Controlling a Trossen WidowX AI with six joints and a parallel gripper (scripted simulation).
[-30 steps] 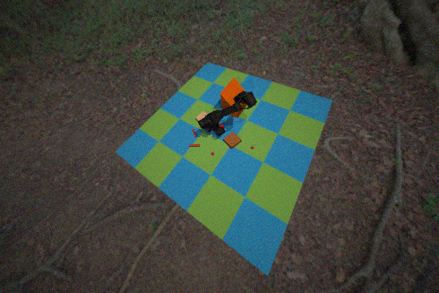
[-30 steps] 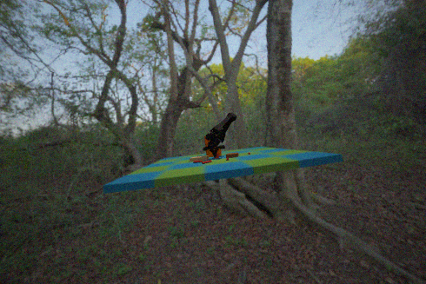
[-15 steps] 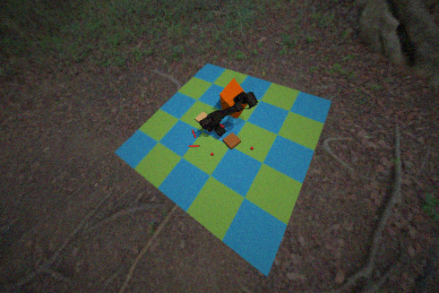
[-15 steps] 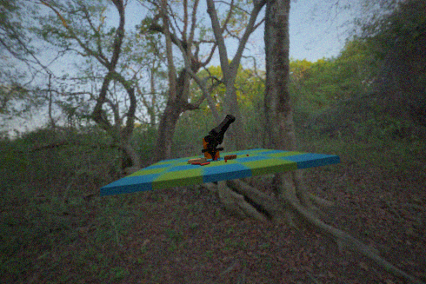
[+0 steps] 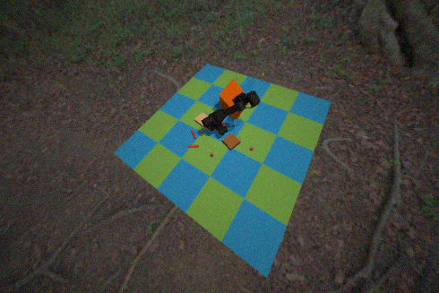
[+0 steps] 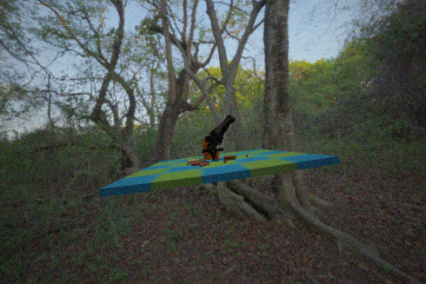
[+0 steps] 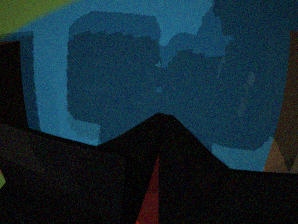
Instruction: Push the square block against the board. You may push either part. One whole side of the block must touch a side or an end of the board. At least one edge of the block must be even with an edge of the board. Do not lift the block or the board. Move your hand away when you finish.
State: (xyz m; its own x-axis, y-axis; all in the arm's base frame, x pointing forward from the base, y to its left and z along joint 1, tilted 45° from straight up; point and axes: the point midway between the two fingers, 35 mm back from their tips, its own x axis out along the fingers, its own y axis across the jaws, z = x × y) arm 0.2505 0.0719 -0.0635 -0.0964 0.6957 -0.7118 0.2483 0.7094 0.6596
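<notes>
My gripper tip is now 20 mm short of the square block, 140 mm to the right of it and 10 mm below it. Round my gripper tip: board (10 mm behind, 150 mm to the right, 10 mm above); then small red cube (40 mm behind, 10 mm to the left, 10 mm above).
</notes>
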